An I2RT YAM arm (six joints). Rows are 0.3 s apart.
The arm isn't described. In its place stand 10 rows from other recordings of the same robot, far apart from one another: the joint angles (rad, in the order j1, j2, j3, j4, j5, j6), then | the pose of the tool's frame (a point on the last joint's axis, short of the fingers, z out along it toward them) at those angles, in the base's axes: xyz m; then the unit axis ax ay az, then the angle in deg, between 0 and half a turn.
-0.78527, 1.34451, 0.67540, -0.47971, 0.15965, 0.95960 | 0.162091, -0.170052, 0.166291, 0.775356, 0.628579, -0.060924, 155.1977
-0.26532, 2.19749, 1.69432, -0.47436, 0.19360, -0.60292 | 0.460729, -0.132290, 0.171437, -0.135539, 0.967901, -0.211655, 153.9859
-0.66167, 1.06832, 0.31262, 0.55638, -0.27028, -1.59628 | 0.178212, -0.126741, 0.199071, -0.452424, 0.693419, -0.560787, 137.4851
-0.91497, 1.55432, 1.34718, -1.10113, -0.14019, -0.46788 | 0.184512, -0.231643, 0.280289, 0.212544, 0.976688, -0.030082, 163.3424
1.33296, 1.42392, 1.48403, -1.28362, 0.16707, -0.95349 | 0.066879, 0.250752, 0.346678, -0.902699, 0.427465, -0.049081, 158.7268
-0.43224, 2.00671, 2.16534, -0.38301, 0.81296, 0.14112 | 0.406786, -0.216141, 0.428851, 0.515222, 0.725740, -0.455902, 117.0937
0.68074, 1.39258, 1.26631, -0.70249, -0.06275, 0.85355 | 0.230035, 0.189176, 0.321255, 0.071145, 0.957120, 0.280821, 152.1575
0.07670, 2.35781, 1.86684, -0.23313, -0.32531, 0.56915 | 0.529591, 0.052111, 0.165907, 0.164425, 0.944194, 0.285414, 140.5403
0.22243, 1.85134, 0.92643, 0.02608, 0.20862, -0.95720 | 0.349075, 0.071392, 0.122478, -0.512877, 0.830415, -0.217643, 148.5861
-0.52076, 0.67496, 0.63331, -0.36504, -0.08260, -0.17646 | 0.141744, -0.077914, 0.284906, 0.142021, 0.972845, -0.182766, 116.2574
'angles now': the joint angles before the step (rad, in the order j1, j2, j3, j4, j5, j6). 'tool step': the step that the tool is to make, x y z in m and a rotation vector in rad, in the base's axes. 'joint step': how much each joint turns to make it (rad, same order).
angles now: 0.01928 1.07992 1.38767 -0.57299 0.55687 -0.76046
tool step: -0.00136 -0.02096 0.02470 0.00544 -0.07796 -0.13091
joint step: -0.09428 0.03721 0.10002 0.00471 0.03395 0.01883
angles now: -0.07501 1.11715 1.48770 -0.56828 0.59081 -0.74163
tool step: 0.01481 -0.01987 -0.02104 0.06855 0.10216 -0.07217
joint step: -0.08478 0.05698 -0.00394 -0.08163 -0.02696 0.06055
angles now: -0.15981 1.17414 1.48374 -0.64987 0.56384 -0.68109
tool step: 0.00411 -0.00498 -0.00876 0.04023 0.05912 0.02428
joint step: -0.02543 0.02039 0.00402 -0.05427 -0.05704 0.01069
